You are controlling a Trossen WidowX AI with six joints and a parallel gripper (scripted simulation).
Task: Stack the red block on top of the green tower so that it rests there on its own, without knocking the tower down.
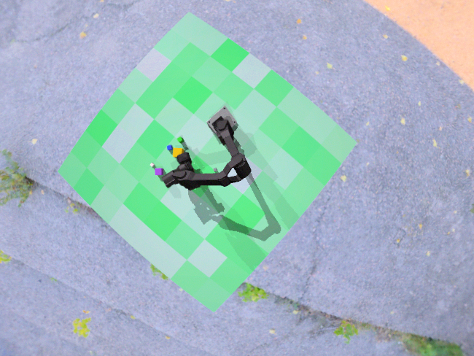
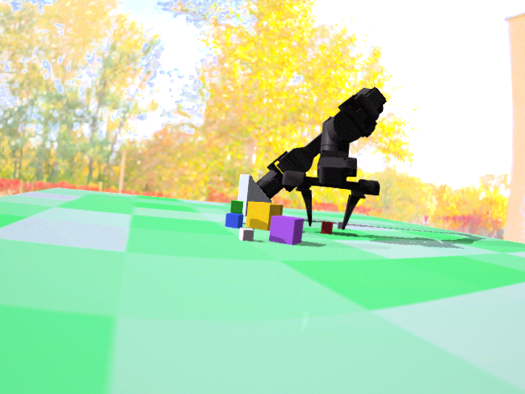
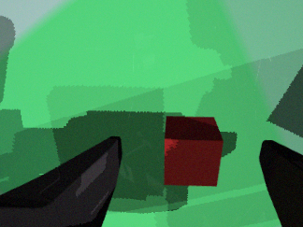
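My gripper tip is now right at the red block. Round my gripper tip: large yellow block: 12 cm to the right, 2 cm behind, 1 cm above; blue block: 18 cm to the right; tiny grey block: 10 cm behind, 8 cm to the left.
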